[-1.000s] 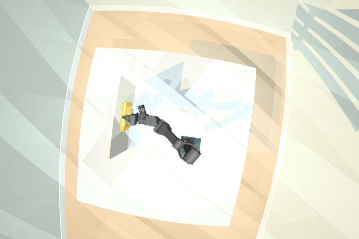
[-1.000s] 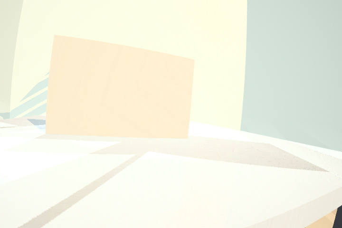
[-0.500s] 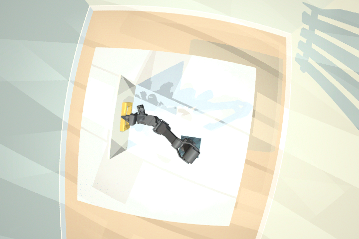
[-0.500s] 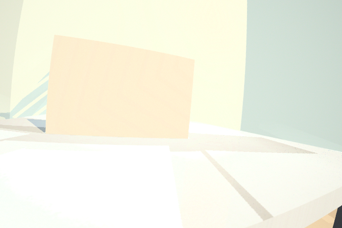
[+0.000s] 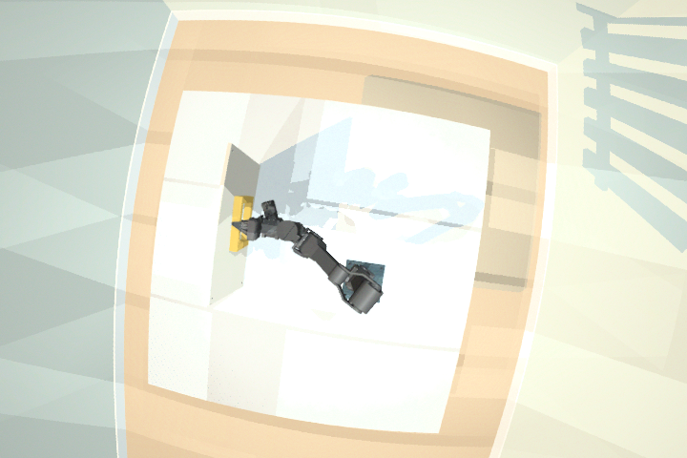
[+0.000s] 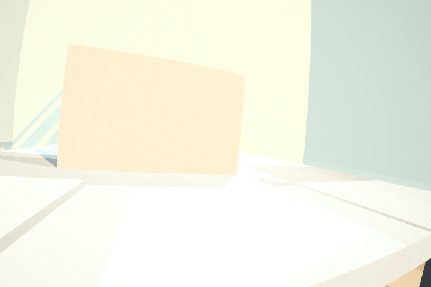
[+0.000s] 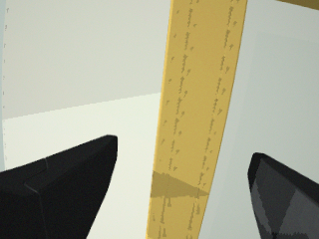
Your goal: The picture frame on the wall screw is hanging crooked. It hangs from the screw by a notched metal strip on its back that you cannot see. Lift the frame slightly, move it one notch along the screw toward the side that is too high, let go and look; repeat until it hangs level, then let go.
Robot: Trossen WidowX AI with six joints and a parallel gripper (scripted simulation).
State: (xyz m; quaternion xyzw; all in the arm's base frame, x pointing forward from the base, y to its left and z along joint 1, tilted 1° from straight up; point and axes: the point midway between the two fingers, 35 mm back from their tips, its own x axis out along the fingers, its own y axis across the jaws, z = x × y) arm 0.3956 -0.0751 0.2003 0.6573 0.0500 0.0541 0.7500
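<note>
The picture frame lies 1 cm ahead of my gripper tip and 5 cm below it. Also, from my gripper tip: grey wall panel: 2 cm ahead, 1 cm to the left, 6 cm below.
</note>
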